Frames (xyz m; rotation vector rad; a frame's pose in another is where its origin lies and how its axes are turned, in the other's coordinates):
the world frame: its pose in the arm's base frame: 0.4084 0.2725 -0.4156 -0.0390 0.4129 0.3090
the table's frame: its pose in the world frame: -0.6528 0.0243 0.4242 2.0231 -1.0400 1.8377
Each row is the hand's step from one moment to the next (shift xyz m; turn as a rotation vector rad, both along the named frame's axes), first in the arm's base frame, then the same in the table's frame.
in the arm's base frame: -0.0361 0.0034 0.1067 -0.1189 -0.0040 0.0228
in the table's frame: 0.0750 0.0087 -0.0837 -0.0321 0.0544 -0.1033
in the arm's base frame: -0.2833 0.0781 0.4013 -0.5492 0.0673 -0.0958
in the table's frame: 0.2002 0.0379 -0.4538 -0.3430 0.1815 -0.4059
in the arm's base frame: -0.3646 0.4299 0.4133 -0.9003 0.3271 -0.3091
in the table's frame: 0.0866 -0.2439 -0.6493 -0.7472 0.1081 -0.6656
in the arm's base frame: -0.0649 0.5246 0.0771 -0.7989 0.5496 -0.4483
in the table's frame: -0.0934 -0.4468 -0.2775 -0.8776 -0.1310 -0.5949
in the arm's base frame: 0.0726 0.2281 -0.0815 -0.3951 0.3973 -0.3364
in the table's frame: -0.0949 -0.2338 0.0168 -0.5641 -0.1735 -0.2808
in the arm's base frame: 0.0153 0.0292 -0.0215 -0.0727 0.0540 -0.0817
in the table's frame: -0.0190 -0.0321 0.0125 -0.1161 -0.0140 -0.0348
